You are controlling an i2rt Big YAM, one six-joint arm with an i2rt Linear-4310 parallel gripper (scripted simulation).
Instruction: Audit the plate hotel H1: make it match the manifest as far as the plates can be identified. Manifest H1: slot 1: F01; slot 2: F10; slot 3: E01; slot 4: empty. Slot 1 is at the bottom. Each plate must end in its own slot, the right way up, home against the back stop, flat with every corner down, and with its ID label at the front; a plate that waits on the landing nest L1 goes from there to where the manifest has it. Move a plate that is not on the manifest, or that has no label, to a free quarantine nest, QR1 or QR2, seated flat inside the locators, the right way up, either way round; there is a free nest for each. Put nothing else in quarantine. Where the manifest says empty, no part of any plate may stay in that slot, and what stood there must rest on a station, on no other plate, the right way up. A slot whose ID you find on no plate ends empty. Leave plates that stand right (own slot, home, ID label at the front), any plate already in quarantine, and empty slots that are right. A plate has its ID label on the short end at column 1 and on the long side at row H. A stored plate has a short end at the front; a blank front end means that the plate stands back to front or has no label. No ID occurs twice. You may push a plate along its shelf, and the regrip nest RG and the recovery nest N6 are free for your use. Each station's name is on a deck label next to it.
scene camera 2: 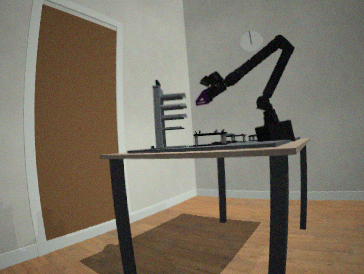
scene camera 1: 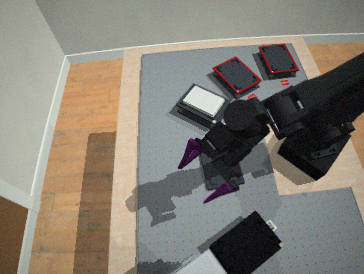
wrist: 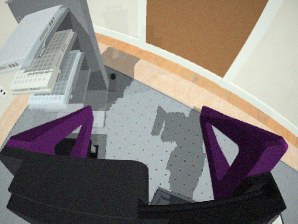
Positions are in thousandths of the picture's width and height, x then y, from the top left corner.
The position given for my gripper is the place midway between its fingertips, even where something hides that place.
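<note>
I can see my gripper (scene camera 1: 526, 677) here. The wrist view gives me a sight of the gripper (wrist: 492, 502) as well.
</note>
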